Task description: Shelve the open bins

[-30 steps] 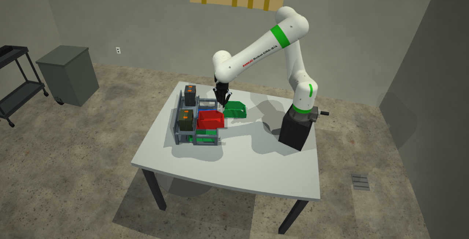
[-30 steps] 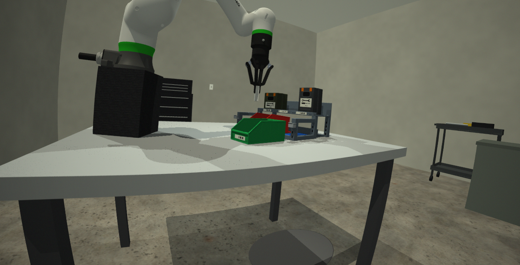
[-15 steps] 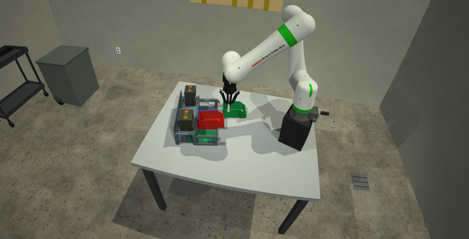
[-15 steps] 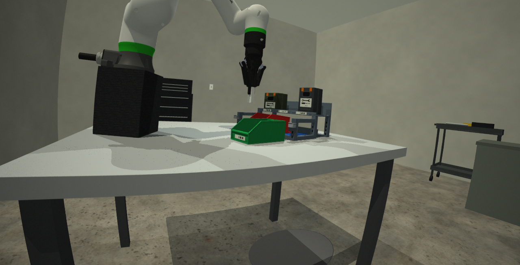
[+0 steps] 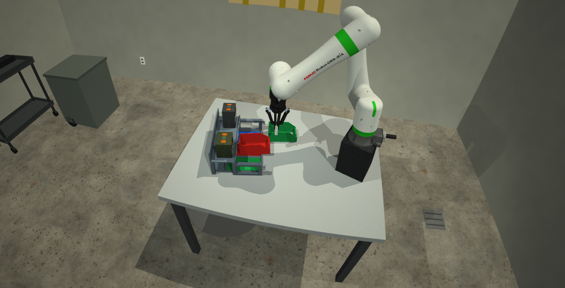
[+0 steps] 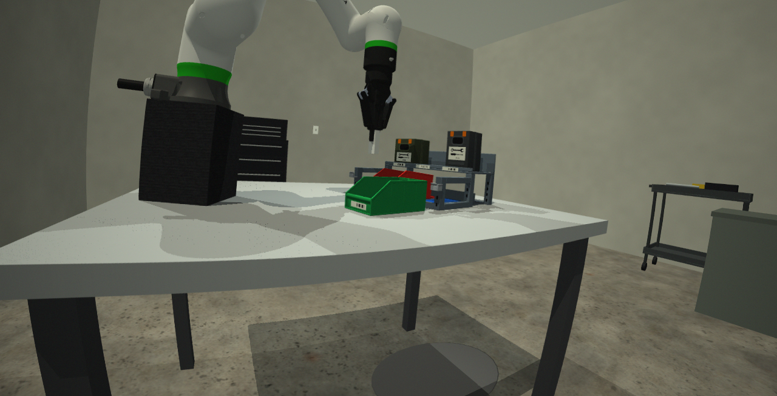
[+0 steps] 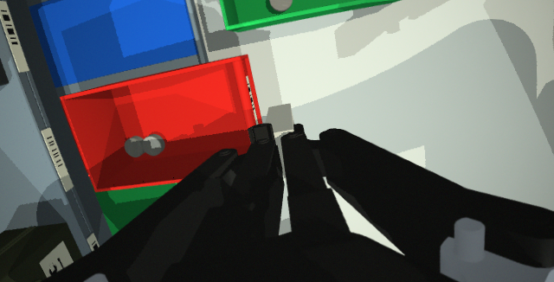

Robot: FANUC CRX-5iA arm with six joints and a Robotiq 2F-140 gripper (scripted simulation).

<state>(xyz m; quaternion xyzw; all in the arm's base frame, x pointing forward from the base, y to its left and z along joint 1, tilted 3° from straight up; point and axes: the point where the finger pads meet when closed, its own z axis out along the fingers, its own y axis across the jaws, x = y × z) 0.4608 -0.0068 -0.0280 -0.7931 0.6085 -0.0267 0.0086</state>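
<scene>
Right now the red bin is 110 mm ahead of my hand, 30 mm to the left of it and 110 mm below it. Also, from my hand: green bin 20 mm behind, 130 mm to the right, 130 mm below.
</scene>
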